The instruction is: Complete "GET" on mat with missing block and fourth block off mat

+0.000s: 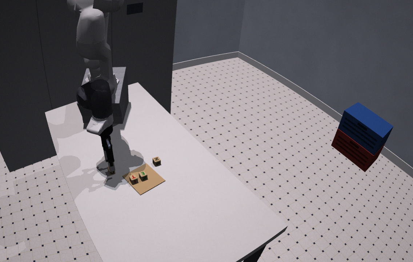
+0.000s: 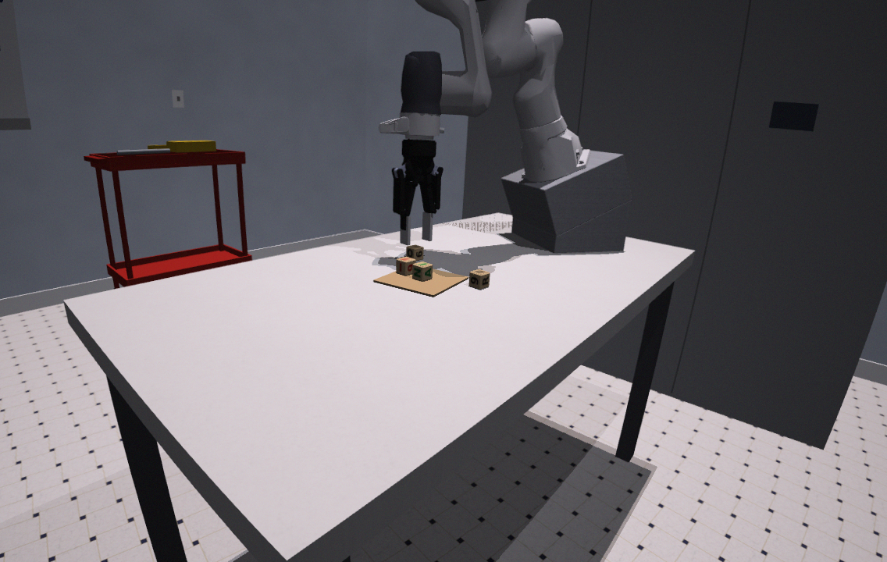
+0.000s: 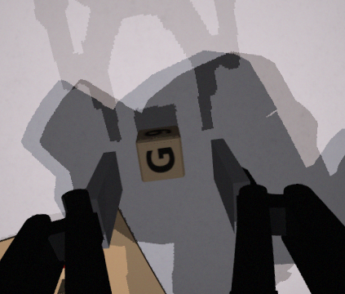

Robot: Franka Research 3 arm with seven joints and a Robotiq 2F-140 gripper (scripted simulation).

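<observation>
Now: the G block 6 cm below my hand. From my hand the other things lie so: mat: 12 cm ahead, 10 cm to the left, 7 cm below; then E block: 12 cm ahead, 10 cm to the left, 5 cm below; then T block: 11 cm ahead, 5 cm to the left, 5 cm below.
</observation>
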